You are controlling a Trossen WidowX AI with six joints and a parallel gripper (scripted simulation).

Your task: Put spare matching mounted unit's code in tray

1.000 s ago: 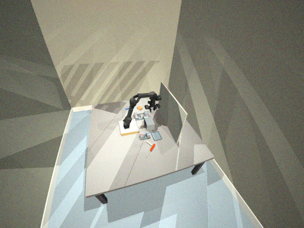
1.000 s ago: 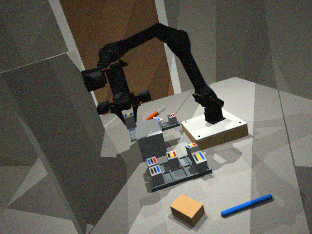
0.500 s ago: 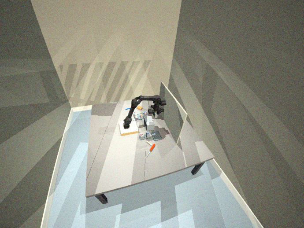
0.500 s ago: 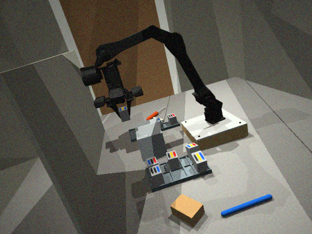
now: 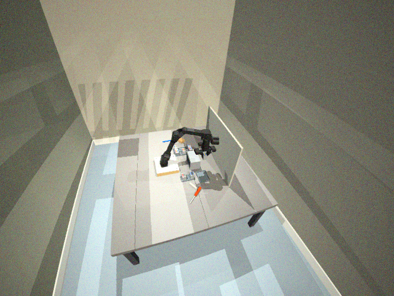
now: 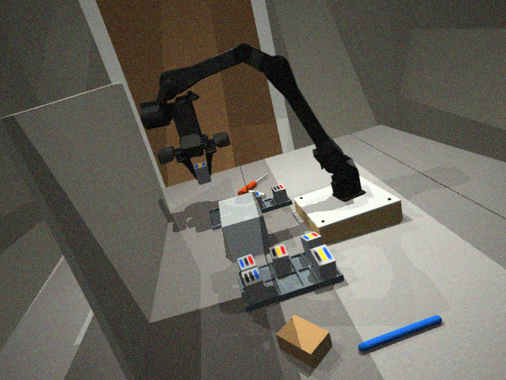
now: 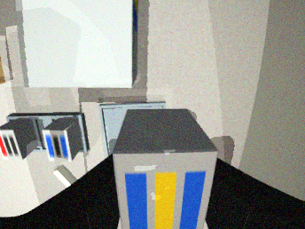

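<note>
Now: gripper tip 170 mm above the flat tray, 70 mm to the left of it and 40 mm past it. The rest, counted from my gripper tip: tall upright panel 190 mm ahead, 70 mm to the left, 60 mm above; then grey spare block 20 mm above; then mounted unit 120 mm to the left, 120 mm below, 50 mm behind.
</note>
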